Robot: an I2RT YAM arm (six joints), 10 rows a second.
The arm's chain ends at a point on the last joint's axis. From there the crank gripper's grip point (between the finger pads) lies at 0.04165 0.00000 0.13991 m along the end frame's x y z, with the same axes.
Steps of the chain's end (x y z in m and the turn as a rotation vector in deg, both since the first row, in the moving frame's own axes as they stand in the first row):
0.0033, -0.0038, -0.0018, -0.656, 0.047, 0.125
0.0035, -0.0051, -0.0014, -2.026, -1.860, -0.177
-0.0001, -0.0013, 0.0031, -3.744, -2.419, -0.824
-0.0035, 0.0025, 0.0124, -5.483, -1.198, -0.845
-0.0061, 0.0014, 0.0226, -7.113, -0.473, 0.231
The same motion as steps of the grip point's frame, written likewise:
0.0034, -0.0021, -0.0018, -0.656, 0.047, 0.125
-0.0011, -0.0003, -0.0002, -2.026, -1.860, -0.177
-0.0060, 0.0073, 0.0045, -3.744, -2.419, -0.824
-0.0063, 0.0153, 0.0126, -5.483, -1.198, -0.845
-0.0073, 0.0189, 0.0219, -7.113, -0.473, 0.231

